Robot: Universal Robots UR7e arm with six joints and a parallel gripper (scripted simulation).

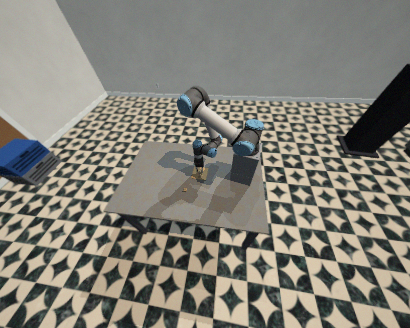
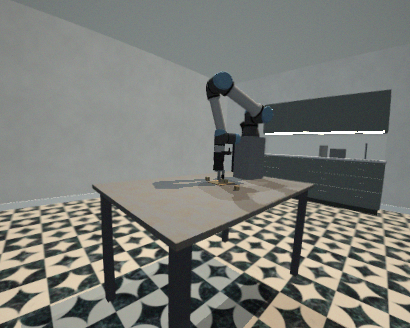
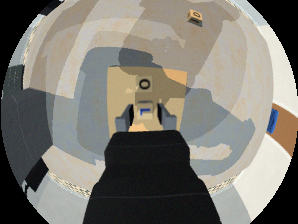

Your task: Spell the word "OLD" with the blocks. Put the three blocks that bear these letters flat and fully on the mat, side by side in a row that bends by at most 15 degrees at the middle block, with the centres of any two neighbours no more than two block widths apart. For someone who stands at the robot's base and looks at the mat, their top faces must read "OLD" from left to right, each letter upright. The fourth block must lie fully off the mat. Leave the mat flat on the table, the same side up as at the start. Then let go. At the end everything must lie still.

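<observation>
The tan mat lies 40 mm below my hand.
</observation>
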